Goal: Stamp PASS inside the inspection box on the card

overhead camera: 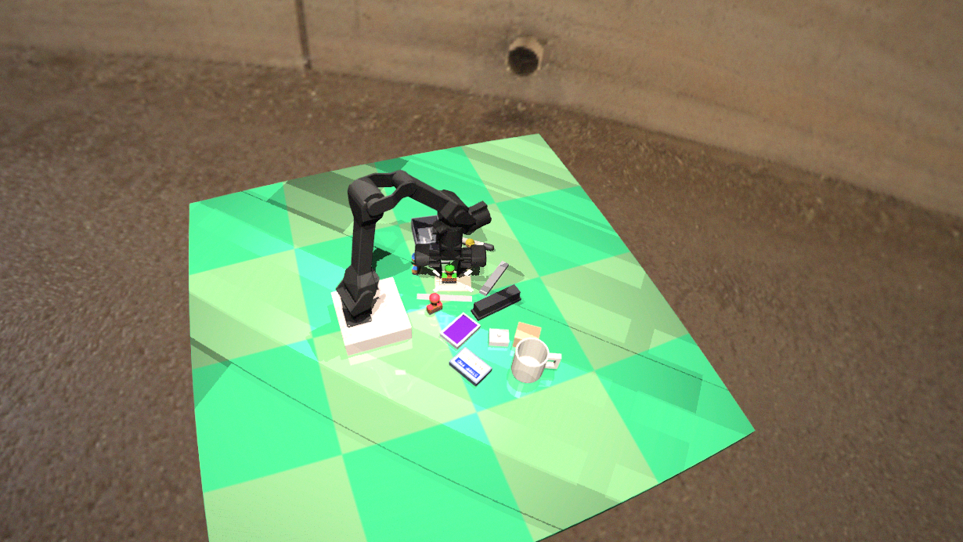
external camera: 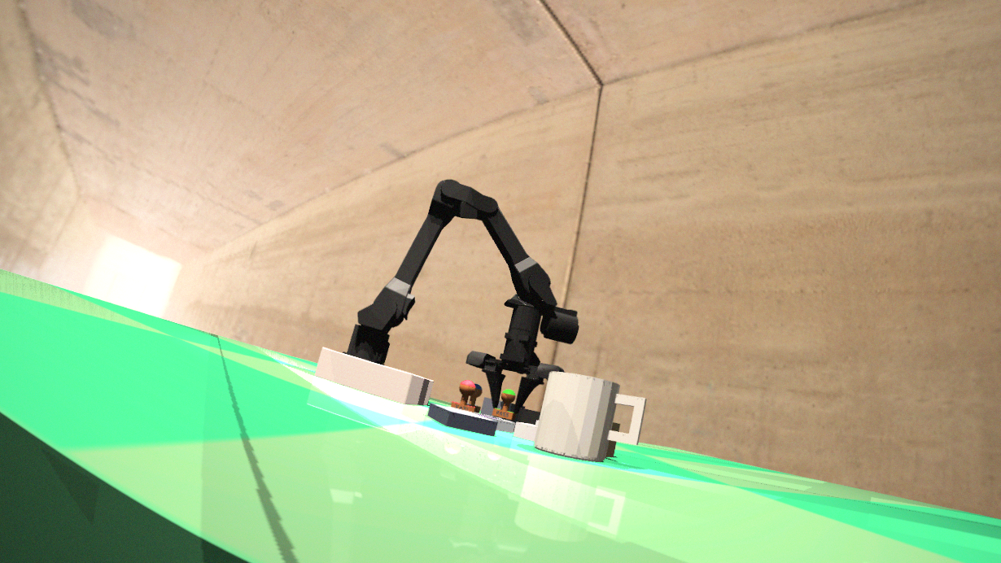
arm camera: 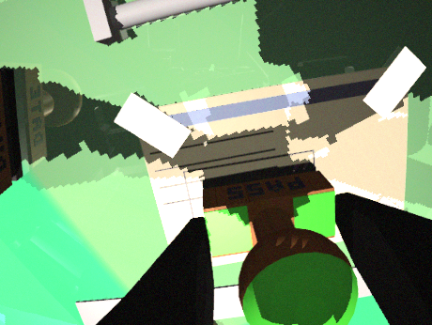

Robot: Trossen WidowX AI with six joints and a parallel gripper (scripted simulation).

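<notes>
My gripper tip is right at the green stamp. The rest, counted from my gripper tip: red-knobbed stamp (80 mm to the right, 70 mm behind, 10 mm below); then white card (30 mm below, 10 mm ahead); then blue-knobbed stamp (70 mm to the left, 70 mm behind, 10 mm below).
</notes>
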